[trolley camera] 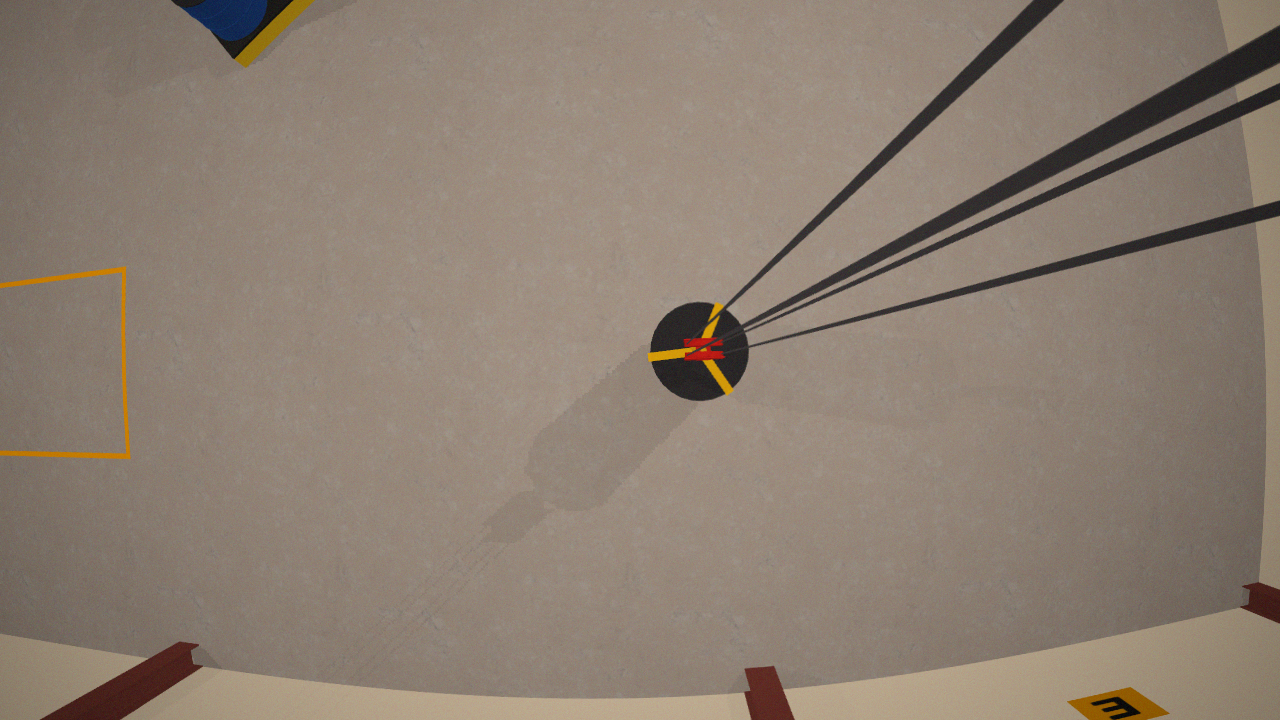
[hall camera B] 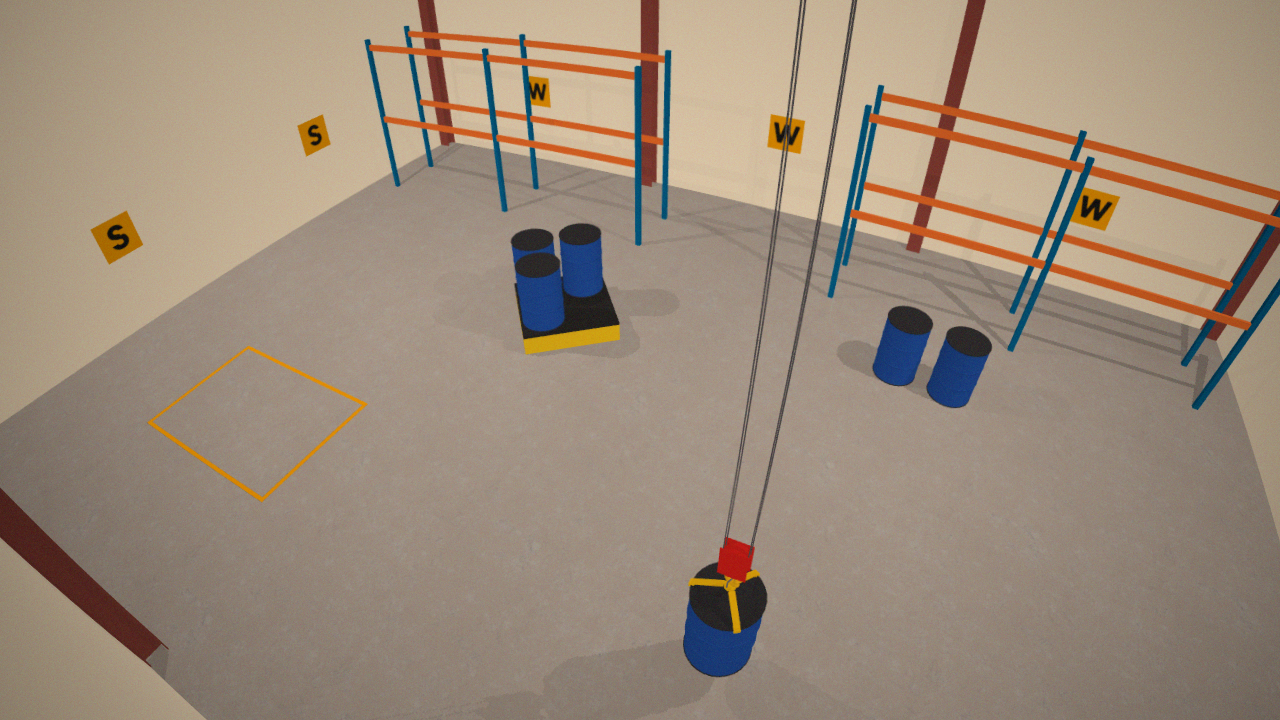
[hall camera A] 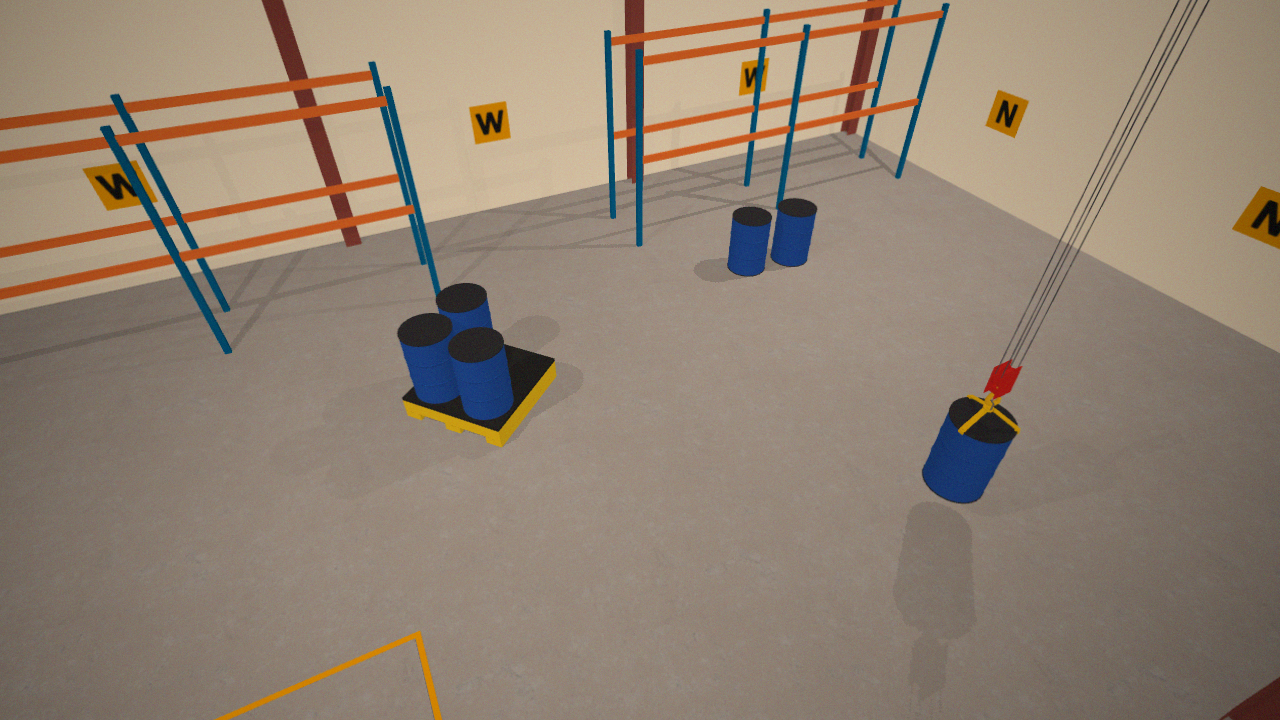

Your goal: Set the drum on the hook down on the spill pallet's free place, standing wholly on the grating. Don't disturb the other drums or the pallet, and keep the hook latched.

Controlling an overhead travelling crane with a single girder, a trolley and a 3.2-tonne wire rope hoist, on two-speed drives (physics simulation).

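The blue drum with a black lid (hall camera A: 966,461) (hall camera B: 718,640) (trolley camera: 680,380) hangs above the floor from a yellow three-armed lifter under the red hook block. My hook (hall camera A: 989,400) (hall camera B: 732,582) (trolley camera: 703,349) is shut on the lifter's centre; its latch is too small to make out. The yellow spill pallet with black grating (hall camera A: 530,368) (hall camera B: 586,315) (trolley camera: 274,32) stands well away from the hanging drum. It bears three blue drums; the bare grating is at its right rear corner in hall camera A and near right corner in hall camera B.
Two blue drums (hall camera A: 750,241) (hall camera B: 902,347) stand side by side on the floor near a rack. Racks with blue posts (hall camera A: 639,152) (hall camera B: 637,161) line the W wall. An orange outlined square (hall camera A: 331,673) (hall camera B: 313,377) (trolley camera: 124,358) is marked on the floor.
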